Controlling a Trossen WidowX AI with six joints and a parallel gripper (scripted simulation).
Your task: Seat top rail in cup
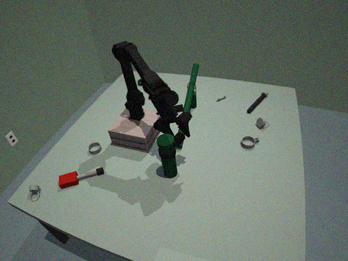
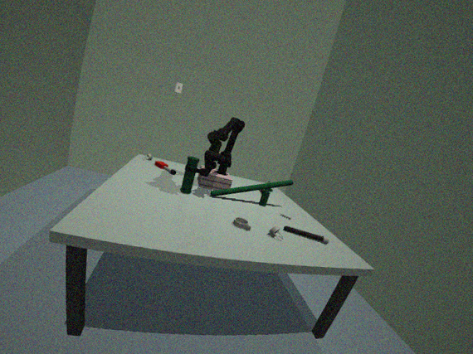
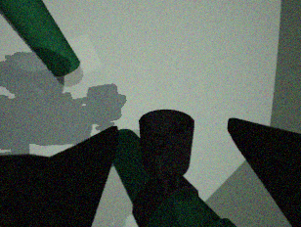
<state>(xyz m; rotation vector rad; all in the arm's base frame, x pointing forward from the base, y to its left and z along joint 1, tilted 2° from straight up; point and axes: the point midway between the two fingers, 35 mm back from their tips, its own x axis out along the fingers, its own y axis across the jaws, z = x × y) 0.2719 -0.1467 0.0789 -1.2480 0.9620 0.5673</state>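
Right now the dark rail-end cup is 1 cm behind my gripper tip and 2 cm to the right of it. The rest, counted from my gripper tip: screw: 9 cm ahead, 53 cm to the left, 14 cm below; loop-cap post: 7 cm behind, 42 cm to the left, 4 cm below.
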